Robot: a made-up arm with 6 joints.
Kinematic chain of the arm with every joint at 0, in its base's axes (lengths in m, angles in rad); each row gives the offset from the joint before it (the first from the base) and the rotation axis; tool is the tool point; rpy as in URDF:
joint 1: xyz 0 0 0.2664 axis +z
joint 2: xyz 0 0 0 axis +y
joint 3: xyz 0.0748 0 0.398 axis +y
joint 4: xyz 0.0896 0 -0.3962 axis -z
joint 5: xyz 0 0 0 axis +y
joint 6: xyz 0.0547 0 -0.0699 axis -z
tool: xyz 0 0 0 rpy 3.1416 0 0
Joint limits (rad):
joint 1: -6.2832..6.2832
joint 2: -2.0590..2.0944
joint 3: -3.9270..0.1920
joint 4: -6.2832..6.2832
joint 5: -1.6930..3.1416
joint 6: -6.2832..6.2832
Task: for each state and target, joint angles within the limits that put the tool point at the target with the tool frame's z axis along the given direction. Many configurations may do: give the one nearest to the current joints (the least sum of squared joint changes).
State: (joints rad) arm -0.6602 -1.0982 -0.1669 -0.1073 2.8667 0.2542
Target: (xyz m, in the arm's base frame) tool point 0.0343 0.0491 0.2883 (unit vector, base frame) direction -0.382 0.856 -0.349
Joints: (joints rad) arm -0.5170 -1.3708 0.1901 0.7386 2.1720 0.2542
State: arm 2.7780 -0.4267 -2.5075 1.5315 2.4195 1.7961
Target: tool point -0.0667 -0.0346 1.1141 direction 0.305 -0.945 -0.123
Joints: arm 2.6264 -0.1537 -2.5846 2.3192 1.9821 1.7961
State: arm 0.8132 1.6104 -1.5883 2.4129 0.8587 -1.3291
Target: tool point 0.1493 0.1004 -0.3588 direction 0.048 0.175 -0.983
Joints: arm 0.5860 1.8140 -1.2283 2.9621 0.7320 -1.3291
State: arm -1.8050 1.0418 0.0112 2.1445 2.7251 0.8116
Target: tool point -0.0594 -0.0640 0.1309 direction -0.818 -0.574 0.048
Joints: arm -2.5302 1.3314 0.1900 2.8009 3.1401 0.8116
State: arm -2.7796 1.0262 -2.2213 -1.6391 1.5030 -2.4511
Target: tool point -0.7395 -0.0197 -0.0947 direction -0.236 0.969 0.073
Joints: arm -3.0216 1.4877 -2.0782 -1.7102 1.5655 -2.4511
